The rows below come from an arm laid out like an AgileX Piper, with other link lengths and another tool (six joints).
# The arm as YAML. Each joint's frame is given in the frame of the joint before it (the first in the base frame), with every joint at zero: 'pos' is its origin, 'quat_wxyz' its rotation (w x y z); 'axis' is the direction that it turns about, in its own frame. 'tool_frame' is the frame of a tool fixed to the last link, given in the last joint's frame.
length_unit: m
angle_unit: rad
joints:
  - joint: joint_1
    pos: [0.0, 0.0, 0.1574]
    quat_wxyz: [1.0, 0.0, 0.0, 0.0]
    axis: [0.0, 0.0, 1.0]
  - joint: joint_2
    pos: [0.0, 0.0, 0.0]
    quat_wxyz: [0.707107, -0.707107, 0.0, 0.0]
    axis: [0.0, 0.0, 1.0]
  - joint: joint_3
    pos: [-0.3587, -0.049, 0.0]
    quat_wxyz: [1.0, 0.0, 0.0, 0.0]
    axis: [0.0, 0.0, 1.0]
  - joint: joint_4
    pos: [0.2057, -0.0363, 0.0]
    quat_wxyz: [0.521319, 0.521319, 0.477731, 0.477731]
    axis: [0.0, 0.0, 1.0]
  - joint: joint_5
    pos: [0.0, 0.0, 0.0]
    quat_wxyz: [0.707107, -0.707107, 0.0, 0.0]
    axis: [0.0, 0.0, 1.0]
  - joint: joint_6
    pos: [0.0, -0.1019, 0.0]
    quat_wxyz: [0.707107, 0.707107, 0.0, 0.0]
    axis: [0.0, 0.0, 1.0]
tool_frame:
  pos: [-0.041, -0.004, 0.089]
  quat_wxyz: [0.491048, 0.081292, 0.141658, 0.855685]
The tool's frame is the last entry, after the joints.
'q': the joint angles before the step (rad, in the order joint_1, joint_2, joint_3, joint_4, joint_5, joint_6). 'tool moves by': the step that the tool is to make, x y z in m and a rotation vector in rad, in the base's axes. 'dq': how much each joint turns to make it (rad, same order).
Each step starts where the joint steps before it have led.
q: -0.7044, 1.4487, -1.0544, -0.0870, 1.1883, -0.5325
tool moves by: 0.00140, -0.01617, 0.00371, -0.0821, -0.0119, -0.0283
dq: 0.0021, 0.0000, 0.0000, -0.0661, -0.0563, 0.0575
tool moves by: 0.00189, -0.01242, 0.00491, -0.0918, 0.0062, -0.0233
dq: 0.0327, 0.0000, 0.0000, -0.0965, -0.0371, 0.0949
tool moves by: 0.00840, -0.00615, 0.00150, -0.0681, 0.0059, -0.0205
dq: 0.0565, 0.0150, -0.0001, -0.0855, -0.0225, 0.1154
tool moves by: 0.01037, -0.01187, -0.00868, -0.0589, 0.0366, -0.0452
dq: 0.0504, 0.0559, 0.0001, -0.1026, -0.0110, 0.1452
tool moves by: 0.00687, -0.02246, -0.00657, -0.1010, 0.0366, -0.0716
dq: 0.0289, 0.0658, 0.0000, -0.1470, -0.0103, 0.1834
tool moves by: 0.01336, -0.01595, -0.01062, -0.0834, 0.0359, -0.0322
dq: 0.0347, 0.0762, -0.0001, -0.1257, -0.0077, 0.1531
